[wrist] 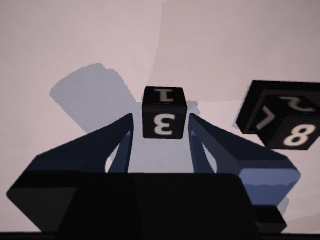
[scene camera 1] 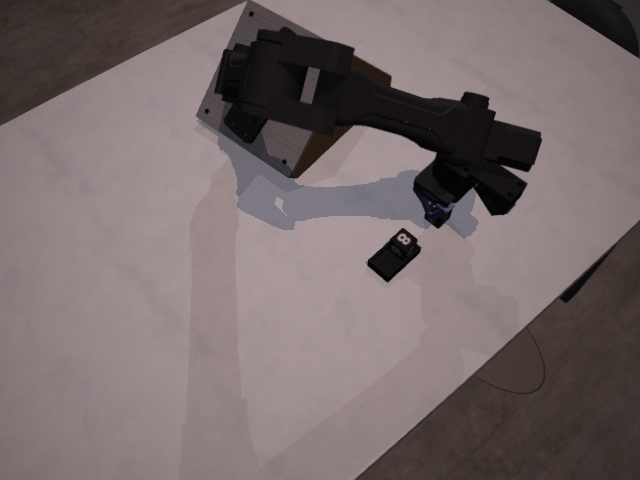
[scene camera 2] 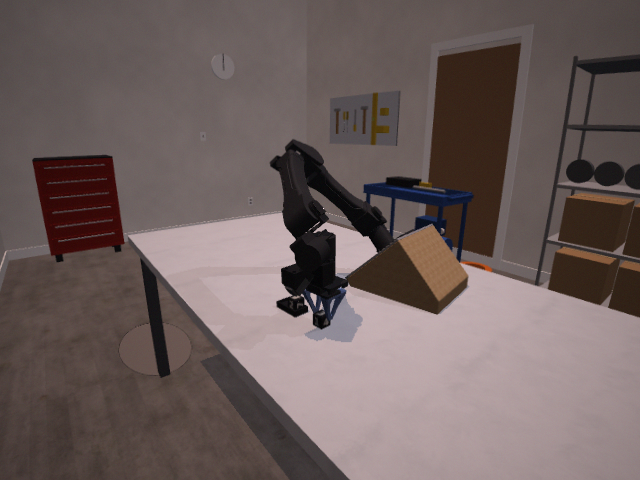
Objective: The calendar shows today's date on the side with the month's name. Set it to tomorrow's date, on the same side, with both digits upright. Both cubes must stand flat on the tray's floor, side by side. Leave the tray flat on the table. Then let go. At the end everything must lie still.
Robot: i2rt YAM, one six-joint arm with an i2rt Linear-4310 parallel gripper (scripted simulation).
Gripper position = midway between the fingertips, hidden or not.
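Observation:
There is my gripper (scene camera 1: 438, 208), which I can find again in the wrist view (wrist: 160, 119) and in scene camera 2 (scene camera 2: 323, 316). I see a black tray (scene camera 1: 384, 263) too.

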